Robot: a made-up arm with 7 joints. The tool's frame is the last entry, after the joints.
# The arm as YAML. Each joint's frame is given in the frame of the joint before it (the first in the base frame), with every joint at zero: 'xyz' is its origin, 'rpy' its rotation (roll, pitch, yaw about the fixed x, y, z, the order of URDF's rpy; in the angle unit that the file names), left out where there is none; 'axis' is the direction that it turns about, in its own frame. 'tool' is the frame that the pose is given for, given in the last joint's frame.
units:
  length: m
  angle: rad
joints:
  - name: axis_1
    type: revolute
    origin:
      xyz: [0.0, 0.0, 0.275]
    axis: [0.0, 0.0, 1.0]
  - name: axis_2
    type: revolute
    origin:
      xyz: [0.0, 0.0, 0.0]
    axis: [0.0, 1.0, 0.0]
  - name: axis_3
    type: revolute
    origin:
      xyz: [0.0, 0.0, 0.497]
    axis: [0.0, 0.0, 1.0]
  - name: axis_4
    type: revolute
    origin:
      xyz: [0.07, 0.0, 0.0]
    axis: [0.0, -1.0, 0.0]
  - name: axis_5
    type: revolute
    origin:
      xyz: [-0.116, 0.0, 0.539]
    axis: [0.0, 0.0, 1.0]
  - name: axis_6
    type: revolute
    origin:
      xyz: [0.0, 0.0, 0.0]
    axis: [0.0, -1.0, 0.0]
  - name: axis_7
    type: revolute
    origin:
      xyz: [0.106, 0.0, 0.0]
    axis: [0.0, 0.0, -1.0]
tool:
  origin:
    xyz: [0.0, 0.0, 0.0]
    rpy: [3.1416, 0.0, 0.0]
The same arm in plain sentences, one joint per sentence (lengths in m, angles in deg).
The arm has seven revolute joints in a row. What follows holds with every joint at zero, and every direction is one of the base frame's. The first joint is mounted 0.2750 m along +z from the base frame's origin and turns about +z. The second joint is mounted at the same point as the first joint and turns about +y. The third joint is mounted 0.4970 m along +z from the second joint and turns about +z. The fourth joint is mounted 0.0700 m along +x from the third joint and turns about -y. The fifth joint is mounted 0.1160 m along -x and 0.5390 m along +z from the fourth joint and turns about +z. The sixth joint is mounted at the same point as the fifth joint and turns about -y. The seventh joint is mounted 0.1060 m along +x from the sixth joint and turns about -z. The tool frame, which is the frame that the pose is given for, is mounted at the same point as the seventh joint; its axes are the base frame's turned by roll -180.00, pitch 0.00 and yaw 0.00 deg (as in URDF: about the fixed x, then y, then z).
